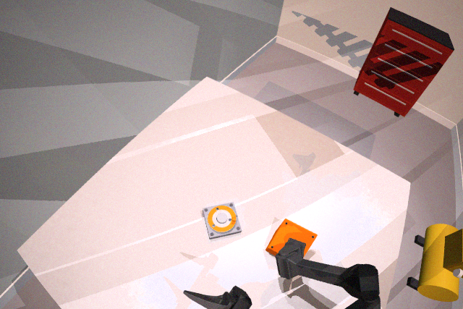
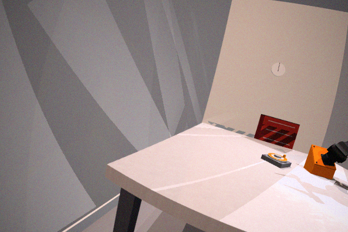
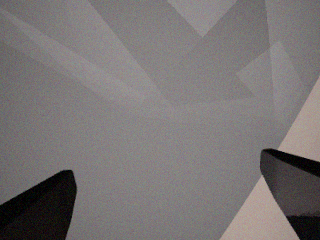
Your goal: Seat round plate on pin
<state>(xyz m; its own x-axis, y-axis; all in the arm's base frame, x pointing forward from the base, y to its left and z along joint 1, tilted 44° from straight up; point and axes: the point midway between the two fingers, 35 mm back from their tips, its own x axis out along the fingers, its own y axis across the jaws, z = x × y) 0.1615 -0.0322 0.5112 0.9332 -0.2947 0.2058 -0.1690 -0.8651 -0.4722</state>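
My gripper tip is now 43 cm above the orange round plate, 35 cm to the left of it and 3 cm short of it. Also, from my gripper tip: square grey base 45 cm below, 34 cm to the right, 5 cm ahead.
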